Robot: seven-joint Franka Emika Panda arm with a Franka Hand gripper.
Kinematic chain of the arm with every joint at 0, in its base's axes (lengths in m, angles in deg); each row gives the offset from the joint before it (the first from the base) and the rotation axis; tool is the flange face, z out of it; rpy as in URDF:
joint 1: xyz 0 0 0.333 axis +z
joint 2: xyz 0 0 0 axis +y
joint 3: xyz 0 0 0.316 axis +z
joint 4: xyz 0.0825 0 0 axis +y
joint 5: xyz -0.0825 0 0.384 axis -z
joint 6: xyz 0 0 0 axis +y
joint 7: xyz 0.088 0 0 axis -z
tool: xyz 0 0 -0.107 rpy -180 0 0
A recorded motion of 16 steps. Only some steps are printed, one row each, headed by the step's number.
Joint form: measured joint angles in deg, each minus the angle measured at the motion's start. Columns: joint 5, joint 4, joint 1, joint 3, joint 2, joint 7, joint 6.
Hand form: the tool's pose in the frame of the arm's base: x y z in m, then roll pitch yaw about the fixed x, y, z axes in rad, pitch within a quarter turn. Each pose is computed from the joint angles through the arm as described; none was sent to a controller.
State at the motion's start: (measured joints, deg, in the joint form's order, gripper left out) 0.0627 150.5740 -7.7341 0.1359 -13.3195 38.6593 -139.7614
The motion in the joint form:
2: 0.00 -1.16 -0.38 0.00 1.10 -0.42 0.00
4: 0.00 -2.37 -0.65 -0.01 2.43 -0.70 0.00
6: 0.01 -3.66 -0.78 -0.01 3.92 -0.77 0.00
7: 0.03 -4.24 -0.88 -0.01 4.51 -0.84 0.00
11: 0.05 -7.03 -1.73 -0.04 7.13 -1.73 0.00
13: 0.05 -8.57 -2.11 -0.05 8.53 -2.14 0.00
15: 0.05 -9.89 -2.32 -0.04 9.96 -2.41 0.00
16: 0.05 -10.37 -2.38 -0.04 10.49 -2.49 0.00
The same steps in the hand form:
2: 0.4238 -0.0594 0.3307 -3.1148 -0.0360 -0.8064
4: 0.4303 -0.0625 0.3294 -3.1162 -0.0344 -0.8063
6: 0.4374 -0.0645 0.3273 -3.1185 -0.0317 -0.8071
7: 0.4405 -0.0658 0.3269 -3.1188 -0.0317 -0.8074
11: 0.4550 -0.0751 0.3263 -3.1176 -0.0345 -0.8070
13: 0.4631 -0.0796 0.3260 -3.1163 -0.0366 -0.8067
15: 0.4701 -0.0825 0.3237 -3.1176 -0.0351 -0.8054
16: 0.4726 -0.0835 0.3228 -3.1181 -0.0345 -0.8051

